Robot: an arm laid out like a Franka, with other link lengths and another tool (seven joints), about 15 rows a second.
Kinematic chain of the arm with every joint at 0, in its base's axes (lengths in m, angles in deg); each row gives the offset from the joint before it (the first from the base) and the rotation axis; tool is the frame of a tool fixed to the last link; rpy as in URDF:
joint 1: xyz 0 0 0.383 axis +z
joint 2: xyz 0 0 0 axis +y
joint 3: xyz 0 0 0.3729 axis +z
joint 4: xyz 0.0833 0 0 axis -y
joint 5: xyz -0.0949 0 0.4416 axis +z
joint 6: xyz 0 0 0 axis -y
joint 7: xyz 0.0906 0 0 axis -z
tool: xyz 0.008 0.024 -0.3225 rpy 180 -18.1 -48.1
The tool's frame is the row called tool.
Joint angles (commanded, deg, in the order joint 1, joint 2, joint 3, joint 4, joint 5, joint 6, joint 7), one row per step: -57.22, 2.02, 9.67, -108.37, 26.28, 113.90, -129.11; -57.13, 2.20, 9.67, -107.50, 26.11, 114.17, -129.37; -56.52, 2.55, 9.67, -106.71, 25.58, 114.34, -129.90; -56.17, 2.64, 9.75, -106.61, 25.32, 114.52, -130.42; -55.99, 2.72, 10.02, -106.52, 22.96, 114.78, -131.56; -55.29, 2.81, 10.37, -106.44, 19.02, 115.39, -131.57; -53.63, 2.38, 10.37, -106.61, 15.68, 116.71, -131.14; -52.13, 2.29, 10.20, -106.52, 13.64, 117.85, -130.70; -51.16, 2.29, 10.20, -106.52, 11.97, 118.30, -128.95; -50.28, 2.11, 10.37, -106.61, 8.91, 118.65, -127.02
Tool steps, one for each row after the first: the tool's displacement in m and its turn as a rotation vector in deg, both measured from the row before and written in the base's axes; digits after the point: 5 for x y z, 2 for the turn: 0.00430, -0.00510, 0.00632, -0.90, -0.56, 0.27; 0.00604, -0.00047, 0.00296, -0.95, -0.17, 1.19; 0.00289, 0.00175, -0.00031, -0.49, -0.03, 0.91; -0.00421, -0.00400, -0.00372, -2.14, 1.24, 2.17; -0.00398, -0.00439, -0.00491, -3.05, 2.28, 2.14; 0.00414, 0.00048, 0.00150, -3.35, 1.29, 1.96; 0.00724, 0.00097, 0.00210, -2.26, 0.47, 1.29; 0.00361, 0.00267, -0.00035, -1.05, 0.81, -0.28; -0.00053, -0.00017, 0.00000, -2.06, 1.60, 0.10
